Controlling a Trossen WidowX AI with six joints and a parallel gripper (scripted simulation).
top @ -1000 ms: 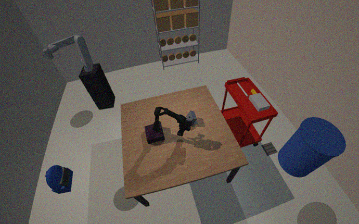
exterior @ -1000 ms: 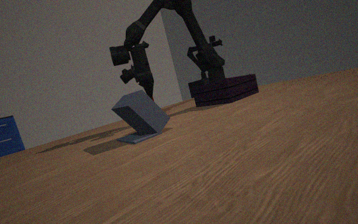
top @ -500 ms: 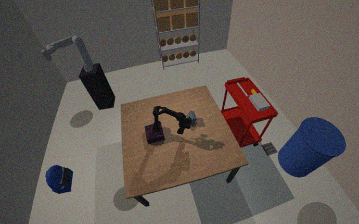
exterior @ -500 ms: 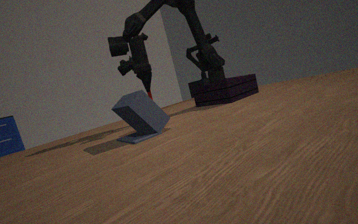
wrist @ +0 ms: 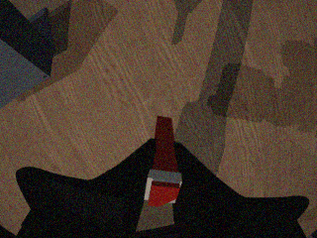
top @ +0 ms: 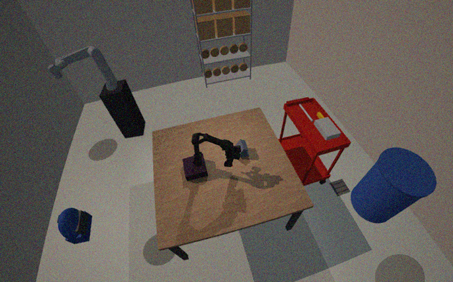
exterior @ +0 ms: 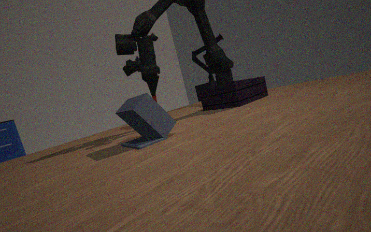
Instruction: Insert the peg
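The sloped panel is 130 mm ahead of my gripper tip, 190 mm to the left of it and 50 mm below it. From my gripper tip the other things lie so: red peg: 20 mm above.
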